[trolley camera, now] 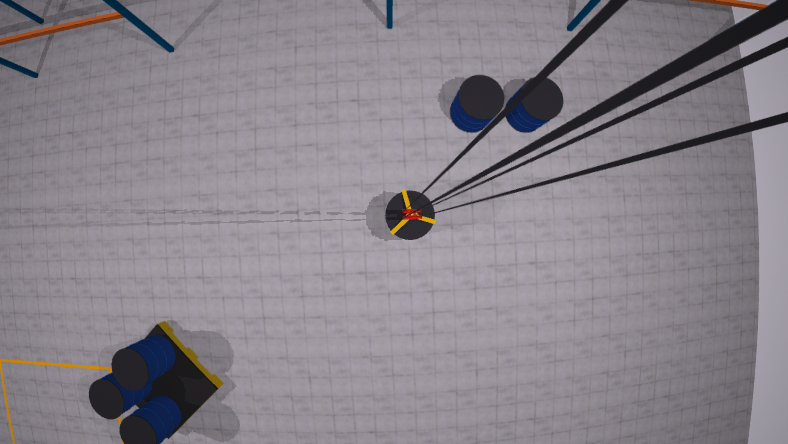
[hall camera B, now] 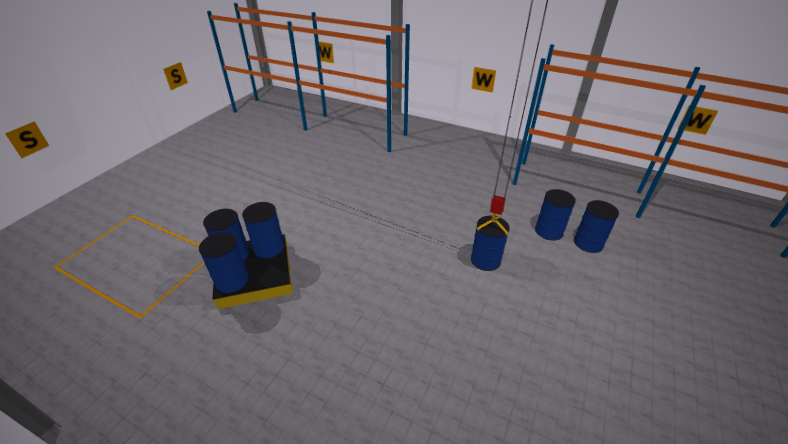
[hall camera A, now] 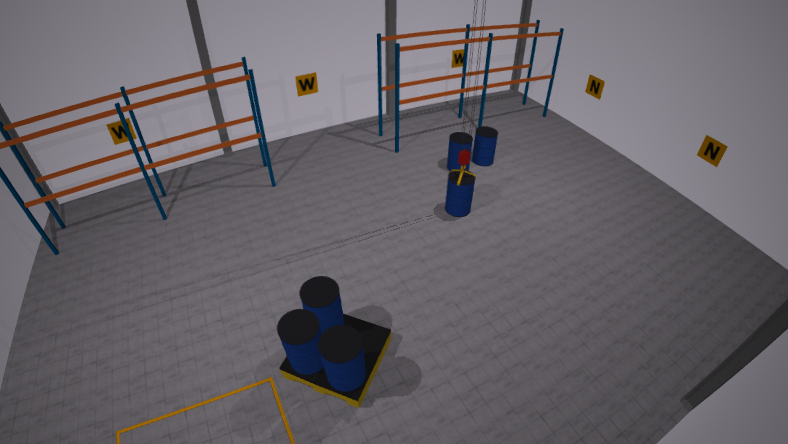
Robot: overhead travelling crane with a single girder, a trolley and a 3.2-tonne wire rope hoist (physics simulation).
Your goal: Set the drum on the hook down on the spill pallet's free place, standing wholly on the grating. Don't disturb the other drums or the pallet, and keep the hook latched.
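Observation:
The blue drum [hall camera A: 459,199] [hall camera B: 488,252] [trolley camera: 421,229] with a dark lid hangs upright under the red hook block, at or close above the floor; any gap is too small to tell. My yellow three-armed gripper [hall camera A: 462,175] [hall camera B: 493,225] [trolley camera: 411,214] is shut on its rim. The hook latch is too small to see. The spill pallet [hall camera A: 368,333] [hall camera B: 253,296] [trolley camera: 190,394], black grating with yellow sides, stands well away, lower left in the trolley view. Three blue drums [hall camera A: 346,364] [hall camera B: 264,234] [trolley camera: 159,355] stand on it; its free corner faces right in the trolley view.
Two more blue drums [hall camera A: 485,147] [hall camera B: 595,228] [trolley camera: 479,99] stand near the hanging drum, towards the racks. Blue and orange racks [hall camera A: 397,99] [hall camera B: 389,93] line the W wall. A yellow floor outline [hall camera A: 193,403] [hall camera B: 98,292] [trolley camera: 55,364] lies beside the pallet.

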